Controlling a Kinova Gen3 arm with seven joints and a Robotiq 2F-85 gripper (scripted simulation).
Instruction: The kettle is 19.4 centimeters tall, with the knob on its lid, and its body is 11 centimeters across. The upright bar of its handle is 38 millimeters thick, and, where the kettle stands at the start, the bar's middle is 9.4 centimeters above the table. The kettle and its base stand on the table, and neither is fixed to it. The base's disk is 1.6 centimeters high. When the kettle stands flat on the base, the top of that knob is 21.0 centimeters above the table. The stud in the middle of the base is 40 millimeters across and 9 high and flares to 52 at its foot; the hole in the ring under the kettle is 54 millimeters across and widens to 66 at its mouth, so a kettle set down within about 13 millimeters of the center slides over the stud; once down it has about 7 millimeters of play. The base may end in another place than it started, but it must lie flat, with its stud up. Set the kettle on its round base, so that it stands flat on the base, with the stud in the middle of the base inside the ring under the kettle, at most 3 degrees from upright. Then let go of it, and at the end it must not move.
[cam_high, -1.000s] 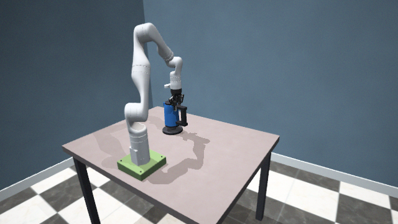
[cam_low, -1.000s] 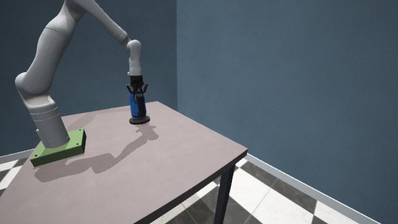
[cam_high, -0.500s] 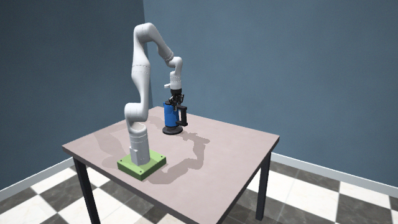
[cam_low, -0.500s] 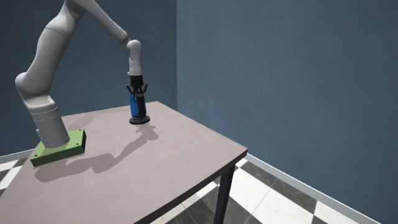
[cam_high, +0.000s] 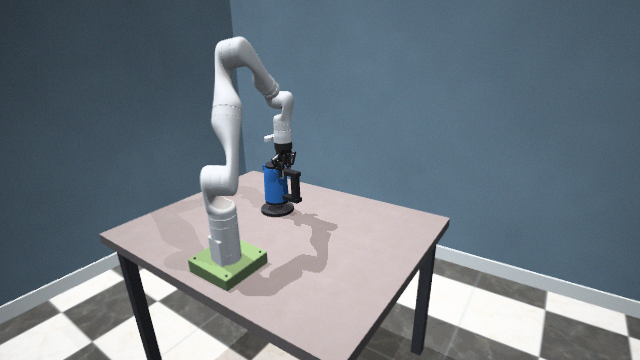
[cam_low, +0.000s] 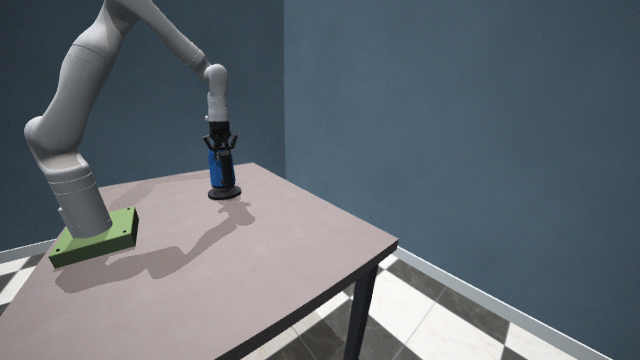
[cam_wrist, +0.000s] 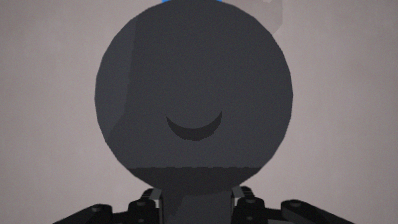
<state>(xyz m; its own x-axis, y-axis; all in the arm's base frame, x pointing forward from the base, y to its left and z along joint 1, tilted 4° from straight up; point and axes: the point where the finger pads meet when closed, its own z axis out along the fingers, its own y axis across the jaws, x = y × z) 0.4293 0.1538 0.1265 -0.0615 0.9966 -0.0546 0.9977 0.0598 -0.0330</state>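
Now: hand 5 cm above the blue kettle and 2 cm to the right of it. The rest, counted from my hand: round black base 18 cm below, 6 cm to the left.
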